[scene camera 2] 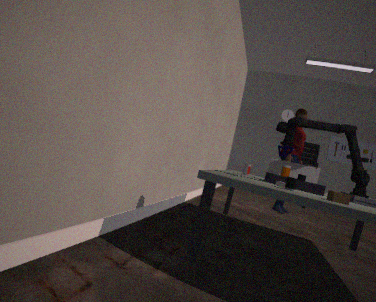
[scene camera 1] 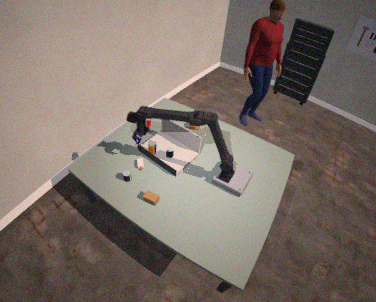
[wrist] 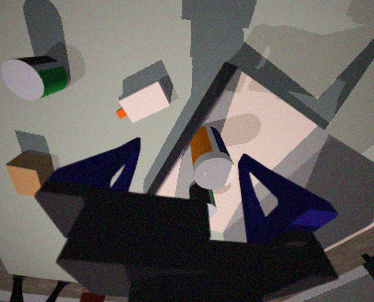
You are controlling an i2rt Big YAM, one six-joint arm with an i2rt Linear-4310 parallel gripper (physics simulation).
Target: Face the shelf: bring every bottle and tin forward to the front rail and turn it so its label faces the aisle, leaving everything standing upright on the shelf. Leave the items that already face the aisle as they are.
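Where they show: gripper, fingertip midpoint: (scene camera 2: 282, 156) (scene camera 1: 140, 139) (wrist: 192, 151); arm's base, origin of the base link: (scene camera 2: 358, 195) (scene camera 1: 226, 175).
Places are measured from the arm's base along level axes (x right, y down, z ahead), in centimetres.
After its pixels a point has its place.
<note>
My gripper (scene camera 1: 138, 139) @(x -18.4, y -13.9, z 63.3 cm) (scene camera 2: 286, 151) @(x -18.4, y -13.9, z 63.3 cm) (wrist: 192, 151) @(x -18.4, y -13.9, z 63.3 cm) is open and empty, above the shelf's far-left end. The shelf (scene camera 1: 181, 161) @(x -6.5, y 1.6, z 34.6 cm) (wrist: 287, 112) @(x 0.0, y 1.6, z 68.7 cm) has a pale floor, a grey back panel and a dark front rail (scene camera 1: 160, 162) @(x -16.8, y 1.3, z 46.7 cm) (scene camera 2: 312, 188) @(x -17.6, y 2.1, z 39.3 cm) (wrist: 201, 112) @(x -15.2, y 1.0, z 62.7 cm). An orange-labelled bottle (scene camera 1: 152, 147) @(x -14.1, y -6.6, z 56.2 cm) (scene camera 2: 286, 171) @(x -15.1, y -5.0, z 58.1 cm) (wrist: 201, 141) @(x -14.5, y -4.3, z 59.9 cm) with a pale top stands upright close behind the rail; its orange side shows in scene camera 2. A black tin (scene camera 1: 170, 153) @(x -8.9, y -3.9, z 43.2 cm) (scene camera 2: 301, 178) @(x -9.6, y -2.7, z 45.9 cm) (wrist: 200, 192) @(x -8.5, y -2.5, z 47.5 cm) stands upright beside it, partly hidden by the bottle and gripper in the wrist view, with a green sliver visible.
On the table (scene camera 1: 215, 227) @(x -38.4, y 5.4, z -12.2 cm) in front of the shelf are a green-and-black tin (scene camera 1: 127, 176) @(x -42.8, y -0.9, z 56.2 cm) (wrist: 55, 77) @(x -38.8, y 1.2, z 59.3 cm), a white box (scene camera 1: 140, 162) @(x -25.1, y 2.5, z 59.6 cm) (wrist: 145, 101) @(x -24.9, y 2.5, z 60.3 cm) and a brown block (scene camera 1: 151, 197) @(x -45.6, y 0.3, z 32.5 cm) (scene camera 2: 339, 197) @(x -48.0, y 2.6, z 34.4 cm) (wrist: 22, 175) @(x -45.3, y 0.3, z 35.7 cm). A red-and-white can (scene camera 1: 148, 122) @(x 14.1, y 0.0, z 84.2 cm) (scene camera 2: 249, 170) @(x 14.6, y 0.6, z 83.7 cm) stands beyond the shelf's left end.
</note>
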